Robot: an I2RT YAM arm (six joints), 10 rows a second.
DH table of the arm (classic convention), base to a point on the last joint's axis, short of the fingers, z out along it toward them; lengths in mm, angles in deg. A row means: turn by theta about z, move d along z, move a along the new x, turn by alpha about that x. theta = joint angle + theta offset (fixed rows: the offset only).
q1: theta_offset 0  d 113.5  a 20  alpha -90
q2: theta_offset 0  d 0  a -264  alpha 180
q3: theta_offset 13.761  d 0  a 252.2  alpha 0
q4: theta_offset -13.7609  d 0  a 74  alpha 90
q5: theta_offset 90  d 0  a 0  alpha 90
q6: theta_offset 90  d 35.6  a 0  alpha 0
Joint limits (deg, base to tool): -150..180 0..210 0..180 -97..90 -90..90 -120..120
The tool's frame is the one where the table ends.
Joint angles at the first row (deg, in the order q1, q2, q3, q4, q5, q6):
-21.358, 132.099, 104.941, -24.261, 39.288, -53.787
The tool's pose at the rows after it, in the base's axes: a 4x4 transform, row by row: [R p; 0 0 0 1], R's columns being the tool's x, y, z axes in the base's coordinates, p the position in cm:
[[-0.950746, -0.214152, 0.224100, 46.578], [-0.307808, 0.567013, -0.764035, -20.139], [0.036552, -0.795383, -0.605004, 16.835], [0, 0, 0, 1]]
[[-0.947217, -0.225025, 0.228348, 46.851], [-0.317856, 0.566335, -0.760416, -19.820], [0.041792, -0.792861, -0.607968, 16.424], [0, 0, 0, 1]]
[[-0.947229, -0.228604, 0.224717, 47.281], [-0.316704, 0.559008, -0.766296, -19.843], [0.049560, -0.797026, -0.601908, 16.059], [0, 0, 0, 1]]
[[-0.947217, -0.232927, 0.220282, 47.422], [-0.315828, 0.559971, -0.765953, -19.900], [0.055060, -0.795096, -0.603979, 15.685], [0, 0, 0, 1]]
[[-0.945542, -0.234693, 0.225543, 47.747], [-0.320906, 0.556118, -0.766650, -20.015], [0.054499, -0.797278, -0.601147, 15.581], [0, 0, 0, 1]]
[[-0.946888, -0.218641, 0.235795, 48.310], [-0.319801, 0.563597, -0.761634, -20.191], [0.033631, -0.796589, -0.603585, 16.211], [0, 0, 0, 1]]
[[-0.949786, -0.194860, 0.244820, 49.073], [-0.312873, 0.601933, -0.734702, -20.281], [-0.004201, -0.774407, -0.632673, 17.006], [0, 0, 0, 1]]
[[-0.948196, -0.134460, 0.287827, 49.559], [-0.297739, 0.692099, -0.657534, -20.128], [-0.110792, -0.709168, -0.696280, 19.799], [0, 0, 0, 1]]
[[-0.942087, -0.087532, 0.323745, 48.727], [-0.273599, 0.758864, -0.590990, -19.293], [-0.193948, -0.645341, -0.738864, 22.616], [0, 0, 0, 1]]
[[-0.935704, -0.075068, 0.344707, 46.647], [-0.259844, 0.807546, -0.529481, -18.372], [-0.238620, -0.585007, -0.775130, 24.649], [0, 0, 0, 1]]
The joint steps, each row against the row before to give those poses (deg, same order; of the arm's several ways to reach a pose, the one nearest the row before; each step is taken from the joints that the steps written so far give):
0.527, 0.528, 0.176, 0.266, 0.087, -0.265
0.440, 0.613, 0.175, 0.175, -0.088, -0.176
0.177, 1.227, 1.224, 0.089, 0.613, -0.264
-0.001, 0.706, 0.448, -0.089, 0.090, 0.000
0.000, 0.787, 1.046, 0.176, -0.087, -0.439
0.000, 0.972, 3.153, -1.836, -0.613, 0.786
0.088, 1.931, 5.788, -5.266, -2.019, 2.897
0.000, 0.973, 8.954, -9.831, -6.050, 6.140
0.262, -2.979, 1.630, -5.733, -4.746, 4.935
-0.086, -6.322, -5.767, -1.855, -4.136, 2.638

